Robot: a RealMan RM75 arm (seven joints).
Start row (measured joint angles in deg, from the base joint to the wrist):
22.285 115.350 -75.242 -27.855 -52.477 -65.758 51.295
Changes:
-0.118 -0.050 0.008 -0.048 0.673 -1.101 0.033
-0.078 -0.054 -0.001 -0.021 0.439 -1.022 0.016
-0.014 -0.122 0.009 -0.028 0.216 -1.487 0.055
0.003 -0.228 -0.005 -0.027 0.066 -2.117 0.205
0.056 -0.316 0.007 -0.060 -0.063 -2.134 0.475
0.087 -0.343 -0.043 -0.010 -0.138 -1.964 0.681
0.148 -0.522 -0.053 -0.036 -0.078 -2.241 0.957
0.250 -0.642 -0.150 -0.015 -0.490 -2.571 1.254
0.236 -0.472 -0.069 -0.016 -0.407 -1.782 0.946
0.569 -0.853 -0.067 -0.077 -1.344 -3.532 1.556
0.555 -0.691 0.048 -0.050 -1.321 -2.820 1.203
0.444 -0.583 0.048 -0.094 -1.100 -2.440 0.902
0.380 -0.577 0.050 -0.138 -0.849 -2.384 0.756
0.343 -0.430 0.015 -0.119 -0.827 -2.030 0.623
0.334 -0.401 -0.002 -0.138 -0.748 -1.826 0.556
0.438 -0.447 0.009 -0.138 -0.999 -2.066 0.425
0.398 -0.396 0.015 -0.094 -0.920 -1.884 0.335
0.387 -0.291 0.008 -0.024 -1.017 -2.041 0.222
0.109 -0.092 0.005 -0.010 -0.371 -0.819 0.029
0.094 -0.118 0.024 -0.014 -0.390 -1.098 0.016
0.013 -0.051 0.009 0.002 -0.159 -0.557 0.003
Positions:
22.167 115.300 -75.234 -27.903 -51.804 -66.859 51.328
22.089 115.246 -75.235 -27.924 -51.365 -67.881 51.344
22.075 115.124 -75.226 -27.952 -51.149 -69.368 51.399
22.078 114.896 -75.231 -27.979 -51.083 -71.485 51.604
22.134 114.580 -75.224 -28.039 -51.146 -73.619 52.079
22.221 114.237 -75.267 -28.049 -51.284 -75.583 52.760
22.369 113.715 -75.320 -28.085 -51.362 -77.824 53.717
22.619 113.073 -75.470 -28.100 -51.852 -80.395 54.971
22.855 112.601 -75.539 -28.116 -52.259 -82.177 55.917
23.424 111.748 -75.606 -28.193 -53.603 -85.709 57.473
23.979 111.057 -75.558 -28.243 -54.924 -88.529 58.676
24.423 110.474 -75.510 -28.337 -56.024 -90.969 59.578
24.803 109.897 -75.460 -28.475 -56.873 -93.353 60.334
25.146 109.467 -75.445 -28.594 -57.700 -95.383 60.957
25.480 109.066 -75.447 -28.732 -58.448 -97.209 61.513
25.918 108.619 -75.438 -28.870 -59.447 -99.275 61.938
26.316 108.223 -75.423 -28.964 -60.367 -101.159 62.273
26.703 107.932 -75.415 -28.988 -61.384 -103.200 62.495
26.812 107.840 -75.410 -28.998 -61.755 -104.019 62.524
26.906 107.722 -75.386 -29.012 -62.145 -105.117 62.540
26.919 107.671 -75.377 -29.010 -62.304 -105.674 62.543

